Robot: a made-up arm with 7 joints.
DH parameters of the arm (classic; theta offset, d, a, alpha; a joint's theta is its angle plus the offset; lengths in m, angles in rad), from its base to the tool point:
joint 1: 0 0.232 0 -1.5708
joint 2: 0 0 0 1.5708
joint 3: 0 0.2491 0.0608 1.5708
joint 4: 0 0 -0.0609 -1.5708
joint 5: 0 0.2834 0 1.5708
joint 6: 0 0 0.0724 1.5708
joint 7: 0 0 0 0
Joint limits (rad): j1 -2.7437..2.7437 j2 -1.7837..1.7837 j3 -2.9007..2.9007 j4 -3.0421..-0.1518 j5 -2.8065..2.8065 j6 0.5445..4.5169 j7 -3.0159..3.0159
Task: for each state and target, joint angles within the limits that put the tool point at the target. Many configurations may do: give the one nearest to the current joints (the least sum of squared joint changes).
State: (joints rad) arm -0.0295 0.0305 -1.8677 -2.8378 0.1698 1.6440 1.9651
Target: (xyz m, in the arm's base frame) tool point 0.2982 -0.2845 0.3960
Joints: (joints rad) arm 0.5377 -0.0106 -1.2900 -2.0243 0.1432 1.7913 1.9651
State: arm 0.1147 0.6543 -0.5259 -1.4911 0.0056 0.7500 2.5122
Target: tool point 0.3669 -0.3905 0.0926
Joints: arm -0.4098 1.2213 -0.6156 -1.1508 -0.0031 1.0728 2.5122
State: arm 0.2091 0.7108 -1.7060 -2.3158 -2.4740 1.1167 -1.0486
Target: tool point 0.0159 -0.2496 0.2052
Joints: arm 0.3188 0.7011 -1.6283 -2.8382 -2.4526 1.1925 -1.0486
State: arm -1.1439 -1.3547 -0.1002 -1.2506 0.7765 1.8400 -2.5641
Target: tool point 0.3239 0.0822 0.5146
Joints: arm -1.5533 -1.2790 0.9221 -2.0096 0.7759 1.6026 -2.5641
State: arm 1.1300 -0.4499 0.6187 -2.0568 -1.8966 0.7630 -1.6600
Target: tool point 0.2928 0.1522 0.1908
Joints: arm 0.5649 0.2262 0.0651 -2.4694 -1.8326 0.7831 -1.6600
